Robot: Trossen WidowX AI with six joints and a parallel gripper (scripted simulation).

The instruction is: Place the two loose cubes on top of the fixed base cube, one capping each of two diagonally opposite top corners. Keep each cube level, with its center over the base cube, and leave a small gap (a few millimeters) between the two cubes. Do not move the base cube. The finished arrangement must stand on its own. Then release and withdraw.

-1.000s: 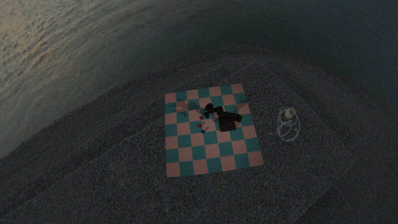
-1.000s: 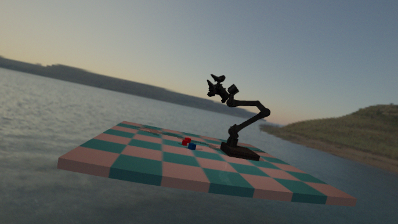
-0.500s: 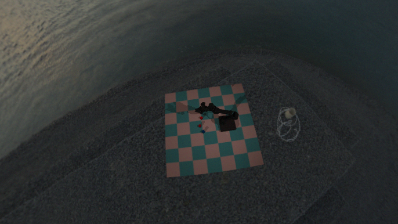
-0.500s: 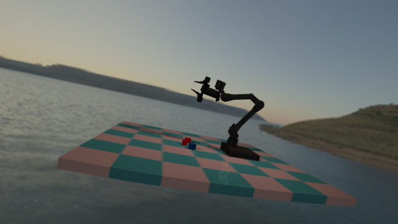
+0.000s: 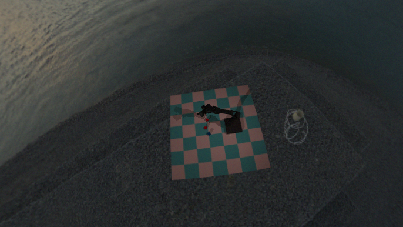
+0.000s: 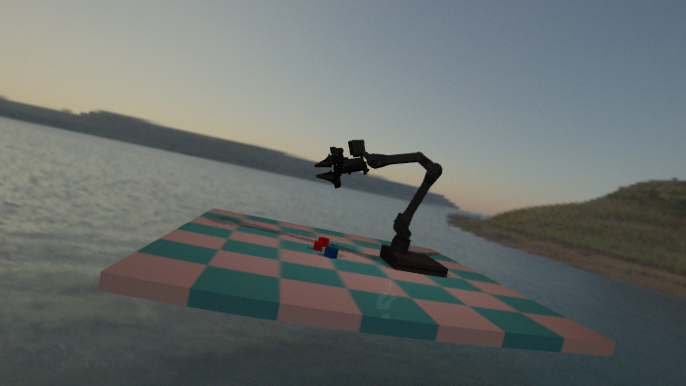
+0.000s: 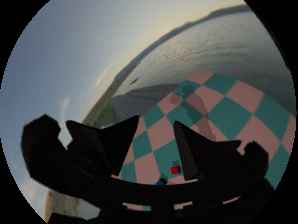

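Right now my gripper tip is 290 mm above the blue cube, 210 mm to the right of it and 70 mm past it.
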